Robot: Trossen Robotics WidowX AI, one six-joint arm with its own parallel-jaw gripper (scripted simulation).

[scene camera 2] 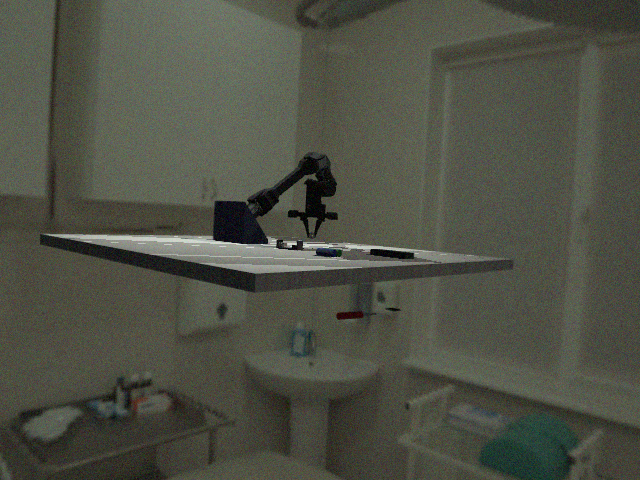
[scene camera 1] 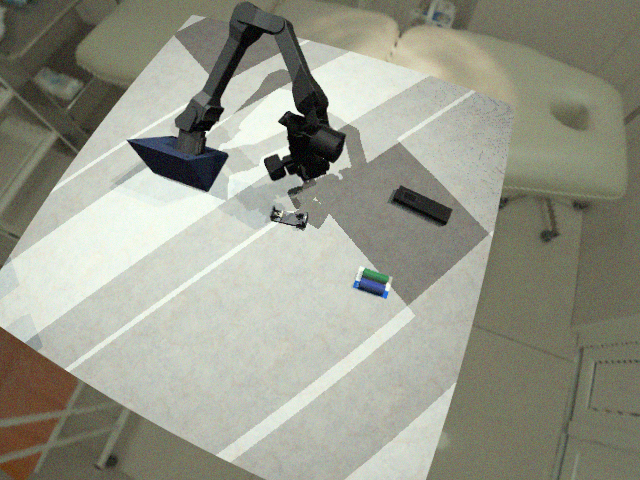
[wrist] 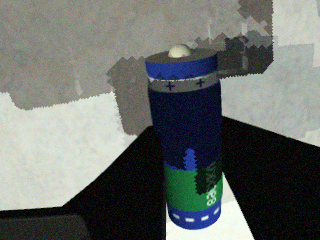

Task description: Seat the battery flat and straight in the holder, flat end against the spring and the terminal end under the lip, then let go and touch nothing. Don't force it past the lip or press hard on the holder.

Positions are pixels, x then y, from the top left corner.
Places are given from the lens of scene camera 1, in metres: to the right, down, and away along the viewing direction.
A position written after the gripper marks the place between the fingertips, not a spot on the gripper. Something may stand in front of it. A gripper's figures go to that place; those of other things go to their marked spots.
gripper [scene camera 1: 303, 174]: -0.05, -0.18, 0.91
black remote [scene camera 1: 421, 204]: 0.28, -0.10, 0.90
